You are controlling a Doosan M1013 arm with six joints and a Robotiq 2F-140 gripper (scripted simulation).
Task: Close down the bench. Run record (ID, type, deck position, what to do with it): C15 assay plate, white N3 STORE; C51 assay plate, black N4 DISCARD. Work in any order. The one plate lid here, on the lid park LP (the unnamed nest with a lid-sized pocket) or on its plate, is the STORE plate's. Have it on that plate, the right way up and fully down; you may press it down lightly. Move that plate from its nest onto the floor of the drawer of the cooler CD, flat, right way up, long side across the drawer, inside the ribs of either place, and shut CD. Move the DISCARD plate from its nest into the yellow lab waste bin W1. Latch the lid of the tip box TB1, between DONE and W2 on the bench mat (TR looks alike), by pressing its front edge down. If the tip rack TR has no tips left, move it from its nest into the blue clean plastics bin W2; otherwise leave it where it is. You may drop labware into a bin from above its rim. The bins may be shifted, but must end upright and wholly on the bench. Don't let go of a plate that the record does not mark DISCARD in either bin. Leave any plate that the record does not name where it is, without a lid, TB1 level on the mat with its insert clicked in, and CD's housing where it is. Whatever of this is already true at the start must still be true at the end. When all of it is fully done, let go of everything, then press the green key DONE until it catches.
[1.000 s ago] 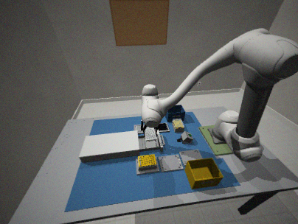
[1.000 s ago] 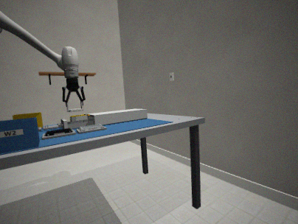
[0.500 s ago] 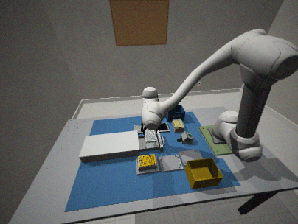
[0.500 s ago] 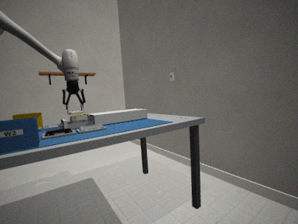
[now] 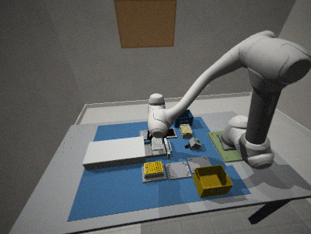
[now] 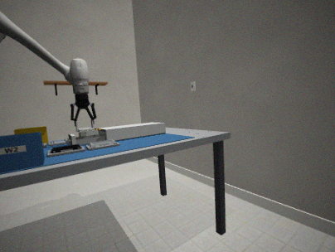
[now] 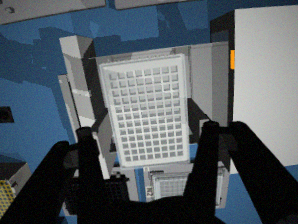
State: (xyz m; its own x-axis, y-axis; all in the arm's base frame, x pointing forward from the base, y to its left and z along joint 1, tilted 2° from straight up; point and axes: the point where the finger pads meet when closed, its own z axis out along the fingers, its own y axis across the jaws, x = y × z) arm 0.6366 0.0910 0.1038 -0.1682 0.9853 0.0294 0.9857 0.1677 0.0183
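The drawer lies 40 mm ahead of my hand, 10 mm to the left of it and 80 mm below it. Also, from my hand: white cooler CD: 170 mm ahead, 30 mm to the left, 80 mm below; then plate lid: 10 mm below; then white plate: 20 mm below.
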